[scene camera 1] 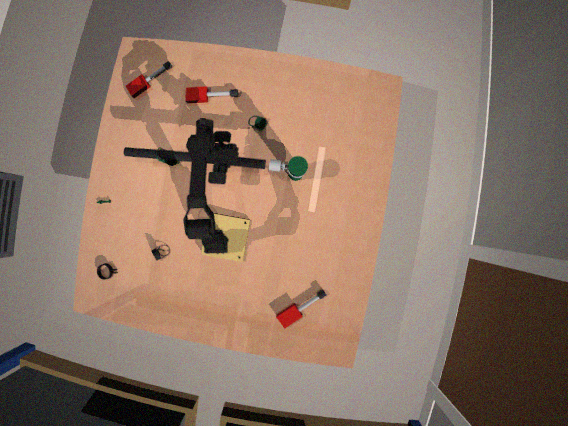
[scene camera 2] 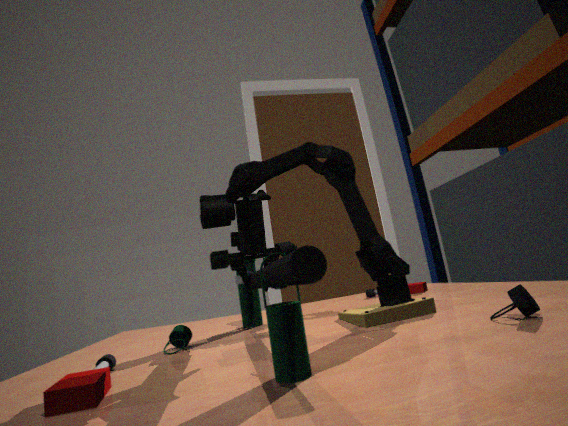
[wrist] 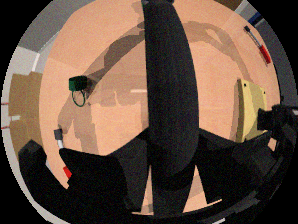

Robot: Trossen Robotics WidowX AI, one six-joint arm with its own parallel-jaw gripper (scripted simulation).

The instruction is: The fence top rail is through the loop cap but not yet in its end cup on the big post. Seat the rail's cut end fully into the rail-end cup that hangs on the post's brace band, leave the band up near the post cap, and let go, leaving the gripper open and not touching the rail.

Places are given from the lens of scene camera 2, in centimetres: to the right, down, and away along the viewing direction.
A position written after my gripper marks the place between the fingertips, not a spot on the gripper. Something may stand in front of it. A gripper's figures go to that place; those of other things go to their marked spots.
my gripper (scene camera 2: 258,292): -6, 18, 66
rail (scene camera 2: 306,265): 2, 5, 27
